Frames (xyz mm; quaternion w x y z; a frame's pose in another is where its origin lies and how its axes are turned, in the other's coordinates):
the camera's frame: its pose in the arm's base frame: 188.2 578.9 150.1 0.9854 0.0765 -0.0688 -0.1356
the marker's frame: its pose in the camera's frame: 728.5 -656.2 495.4 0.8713 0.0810 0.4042 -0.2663
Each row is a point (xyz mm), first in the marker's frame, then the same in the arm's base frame.
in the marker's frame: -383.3 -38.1 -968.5
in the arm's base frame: -12.9 416.2 244.6
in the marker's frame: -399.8 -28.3 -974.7
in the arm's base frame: -17.0 433.6 253.9
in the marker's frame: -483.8 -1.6 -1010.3
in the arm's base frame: -56.7 509.1 295.9
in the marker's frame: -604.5 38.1 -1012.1
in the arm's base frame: -91.3 588.3 389.0
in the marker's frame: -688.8 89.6 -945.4
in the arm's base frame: -68.4 618.0 502.1
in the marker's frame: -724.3 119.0 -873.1
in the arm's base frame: -33.9 608.7 580.1
